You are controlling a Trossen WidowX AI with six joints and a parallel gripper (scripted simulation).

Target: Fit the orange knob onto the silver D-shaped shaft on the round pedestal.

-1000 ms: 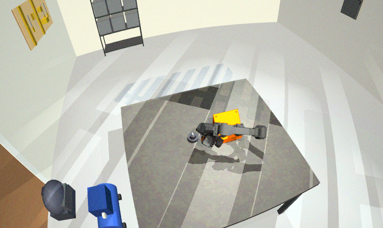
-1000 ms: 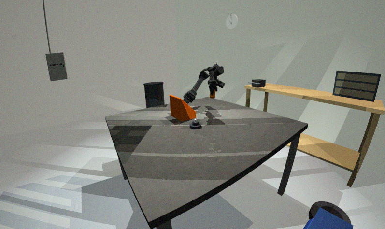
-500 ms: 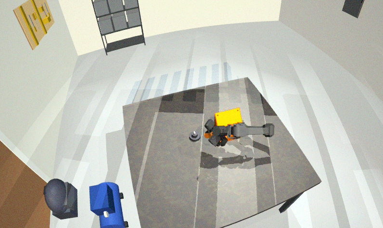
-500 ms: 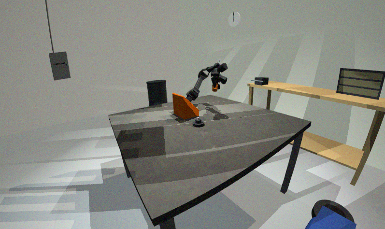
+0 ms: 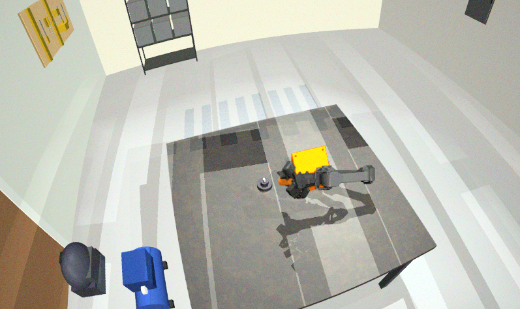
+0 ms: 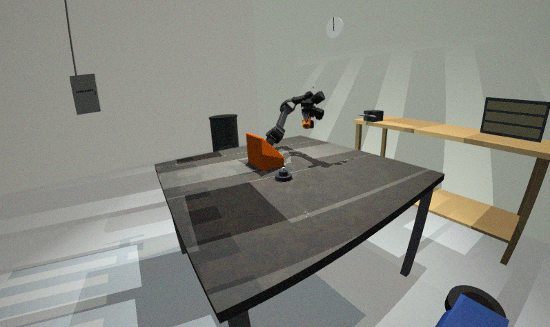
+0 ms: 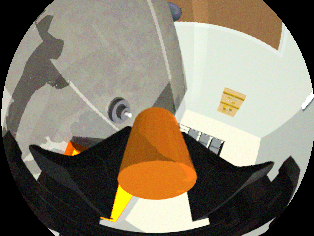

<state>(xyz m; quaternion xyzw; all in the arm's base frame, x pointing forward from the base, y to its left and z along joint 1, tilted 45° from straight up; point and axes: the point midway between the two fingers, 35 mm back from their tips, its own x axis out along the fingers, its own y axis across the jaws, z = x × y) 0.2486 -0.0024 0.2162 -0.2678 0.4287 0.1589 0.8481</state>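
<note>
Now: gripper tip 2 cm past the orange knob, 2 cm to the right of it and 2 cm below it. Also, from my gripper tip: round pedestal: 6 cm ahead, 18 cm to the right, 22 cm below.
</note>
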